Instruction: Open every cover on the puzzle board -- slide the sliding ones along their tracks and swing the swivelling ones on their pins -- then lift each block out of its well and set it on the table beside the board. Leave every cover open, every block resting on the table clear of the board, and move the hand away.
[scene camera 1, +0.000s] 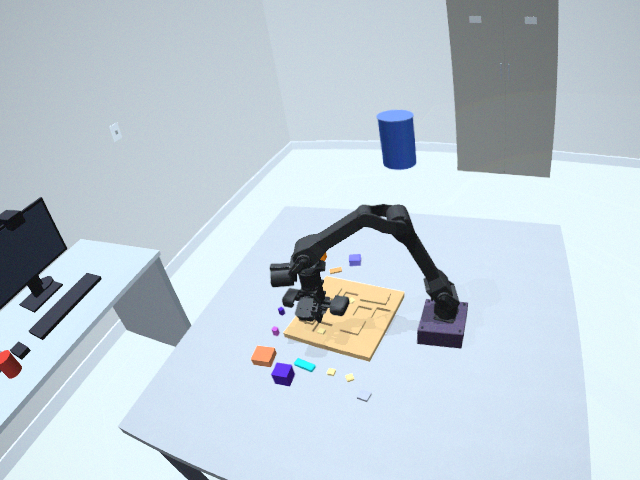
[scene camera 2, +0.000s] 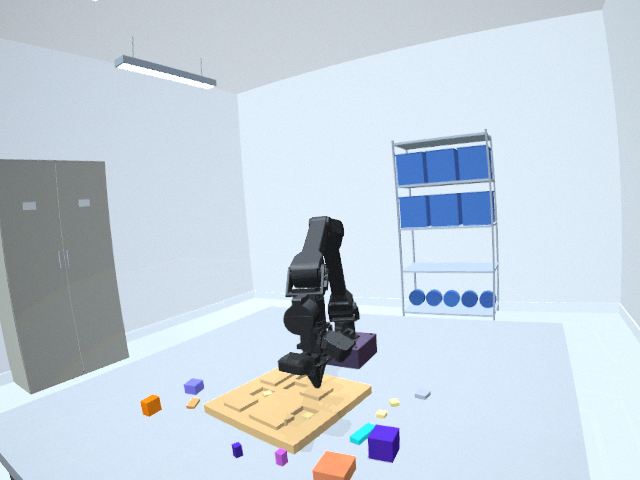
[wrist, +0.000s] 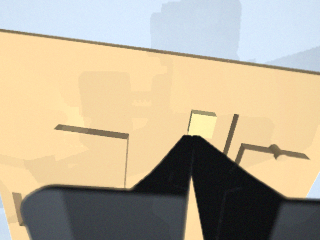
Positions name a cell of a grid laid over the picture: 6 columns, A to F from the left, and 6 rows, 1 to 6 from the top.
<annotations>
gripper: scene camera 1 C5; scene camera 2 C5; wrist D4
</annotations>
